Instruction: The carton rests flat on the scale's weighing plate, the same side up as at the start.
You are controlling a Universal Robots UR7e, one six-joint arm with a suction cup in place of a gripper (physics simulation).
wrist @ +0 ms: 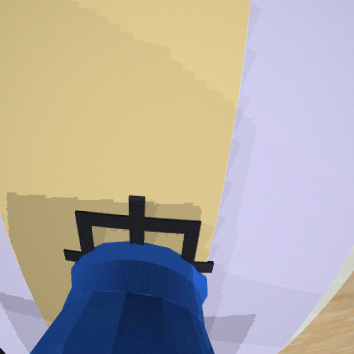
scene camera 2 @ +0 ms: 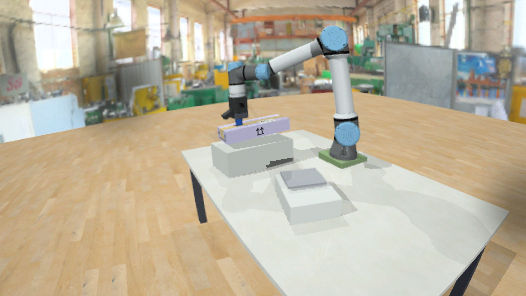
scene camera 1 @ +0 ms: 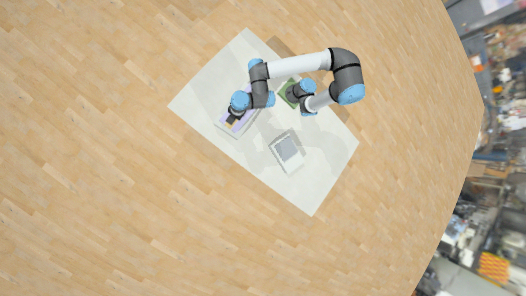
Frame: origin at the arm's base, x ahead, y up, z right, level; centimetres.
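Seen in the pictures: hand, its tool point: [wrist: 140, 259] [scene camera 2: 239, 127]; arm's base, origin of its link: [scene camera 2: 343, 155] [scene camera 1: 293, 94].
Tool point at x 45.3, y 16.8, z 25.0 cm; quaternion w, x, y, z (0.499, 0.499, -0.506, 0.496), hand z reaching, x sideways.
Offsets run from my tool point to a thing's top centre. Level surfaces: height alone.
The lilac carton @[dx -7.1, dy +2.6, dz -1.0 cm] [scene camera 1: 242, 123] [scene camera 2: 260, 131] [wrist: 300, 150], with yellow tape along its top and an arrow mark on its side, hangs level or slightly tilted just above the pale grey block @[dx -5.9, dy -7.8, dz +0.0 cm] [scene camera 2: 250, 159]. Its far right end looks a little raised in scene camera 2. My gripper's blue suction cup [scene camera 2: 239, 121] [wrist: 137, 257] is pressed onto the tape near one end of the carton's top and holds it. The cup is hidden under the arm in scene camera 1. The scale's grey weighing plate @[dx -4.3, dy -11.0, dz -44.0 cm] [scene camera 1: 286, 148] [scene camera 2: 303, 178] is bare, on the white scale body @[dx -2.7, dy -11.0, dz -48.2 cm] [scene camera 1: 296, 165] [scene camera 2: 315, 202].
The block stands left of the scale on the pale table @[dy -19.6 cm] [scene camera 1: 312, 192] [scene camera 2: 400, 225]. The arm's base stands on a green mount [scene camera 1: 284, 95] [scene camera 2: 327, 158] behind the scale. The table's left edge runs close beside the block.
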